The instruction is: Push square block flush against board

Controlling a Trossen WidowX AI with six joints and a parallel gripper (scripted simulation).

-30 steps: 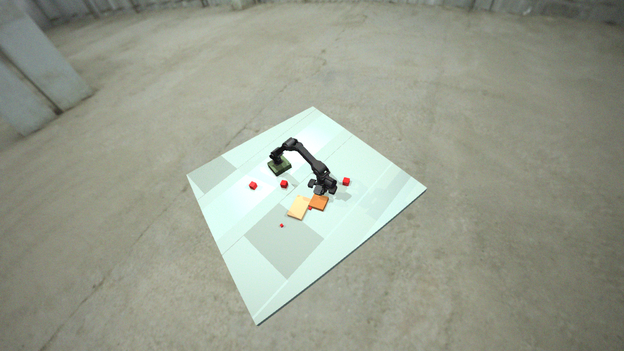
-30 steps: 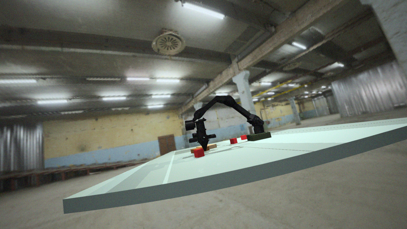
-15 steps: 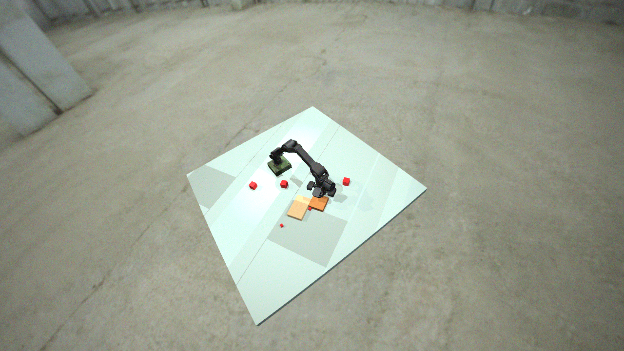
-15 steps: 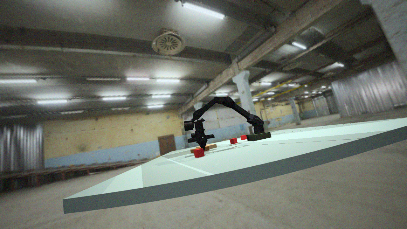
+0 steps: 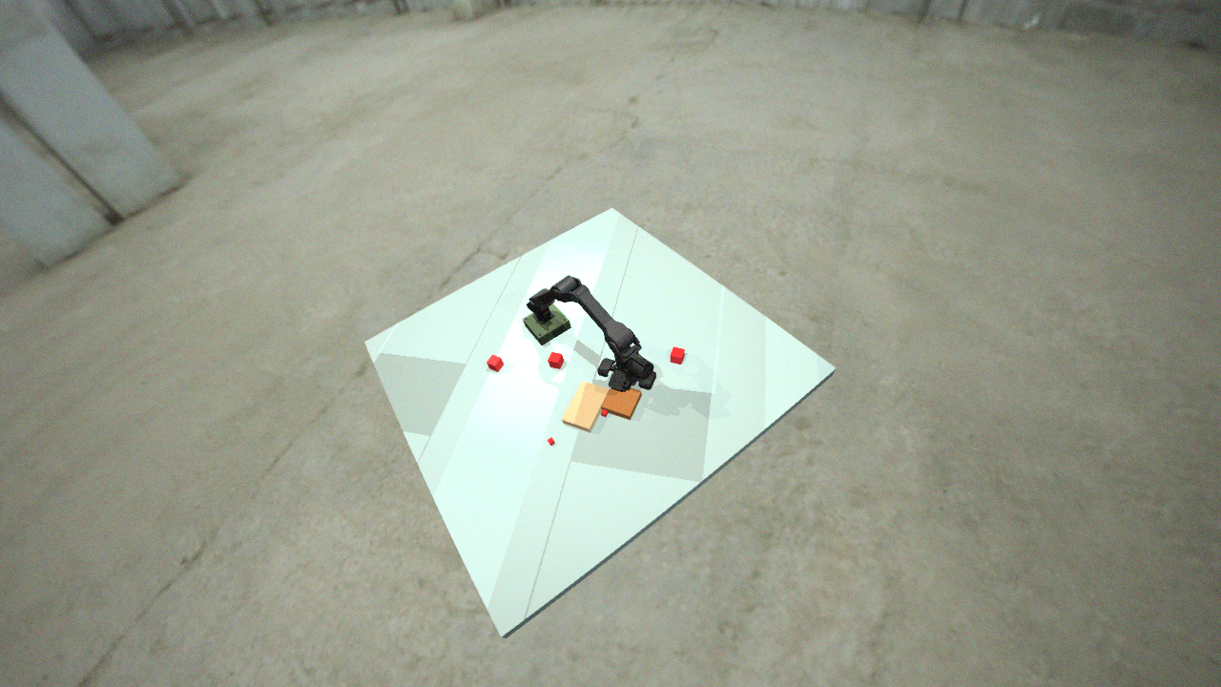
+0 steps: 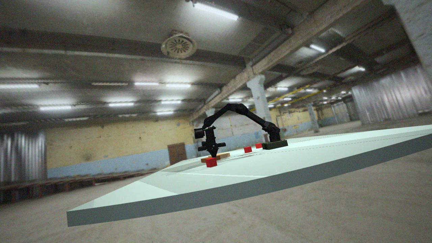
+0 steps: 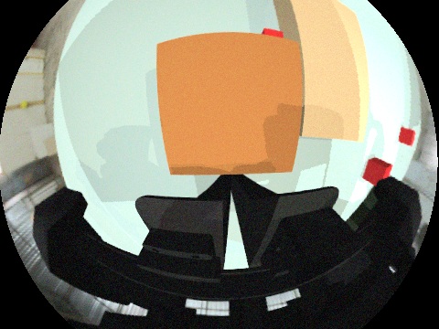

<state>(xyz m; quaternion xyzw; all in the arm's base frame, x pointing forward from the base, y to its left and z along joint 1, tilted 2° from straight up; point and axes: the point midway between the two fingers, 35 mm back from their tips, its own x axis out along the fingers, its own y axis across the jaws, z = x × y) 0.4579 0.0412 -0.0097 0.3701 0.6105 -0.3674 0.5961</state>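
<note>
Now: gripper tip 3 cm short of the orange square block and 5 cm to the left of it. From my gripper tip the other things lie so: pale wooden board: 4 cm behind, 15 cm to the right.
</note>
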